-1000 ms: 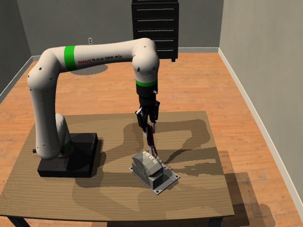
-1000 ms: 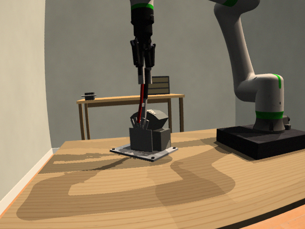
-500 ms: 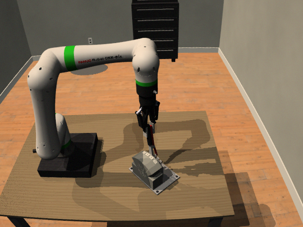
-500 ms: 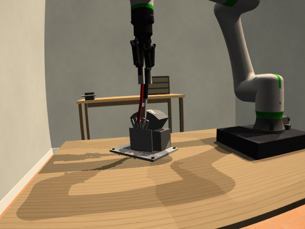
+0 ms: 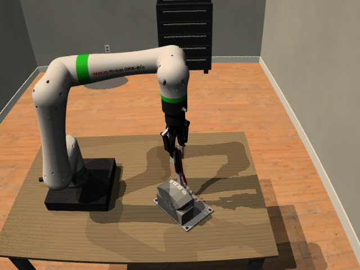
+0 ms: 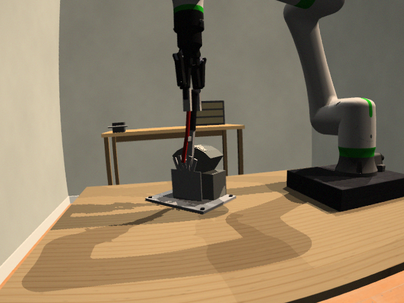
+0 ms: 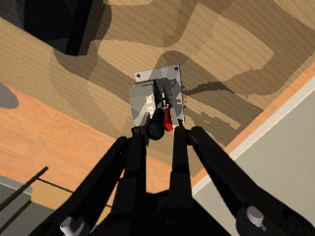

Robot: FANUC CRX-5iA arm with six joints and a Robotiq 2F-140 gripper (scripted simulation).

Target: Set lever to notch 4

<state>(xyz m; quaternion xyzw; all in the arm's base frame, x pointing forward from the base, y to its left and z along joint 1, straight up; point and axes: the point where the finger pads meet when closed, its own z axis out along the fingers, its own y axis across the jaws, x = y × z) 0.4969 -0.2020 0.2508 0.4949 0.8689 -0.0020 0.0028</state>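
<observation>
Now: hand 110 mm above the red bar, 20 mm short of it and 10 mm to the left of it.
</observation>
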